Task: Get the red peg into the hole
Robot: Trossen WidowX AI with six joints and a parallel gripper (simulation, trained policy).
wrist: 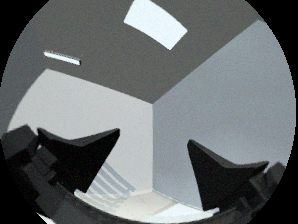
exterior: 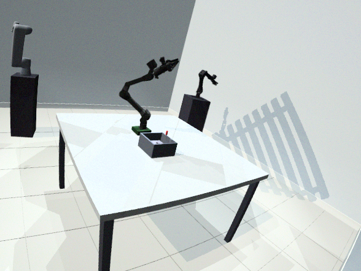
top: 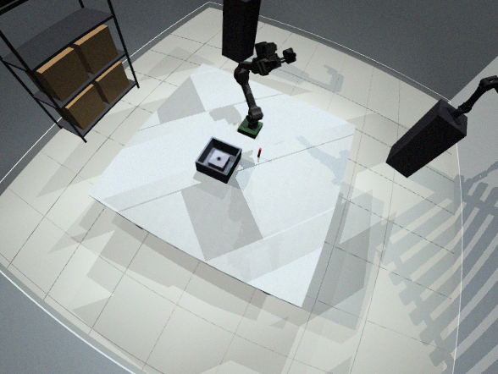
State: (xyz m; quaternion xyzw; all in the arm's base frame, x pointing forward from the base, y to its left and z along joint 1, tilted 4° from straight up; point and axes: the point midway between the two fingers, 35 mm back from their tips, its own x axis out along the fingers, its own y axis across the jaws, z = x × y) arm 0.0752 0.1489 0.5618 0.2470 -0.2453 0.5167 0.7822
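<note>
My gripper tip is now 70 mm short of the red peg, 20 mm to the right of it and 590 mm above it. Also, from my gripper tip: dark grey box: 260 mm ahead, 130 mm to the right, 610 mm below; pale plate: 260 mm ahead, 130 mm to the right, 590 mm below.
</note>
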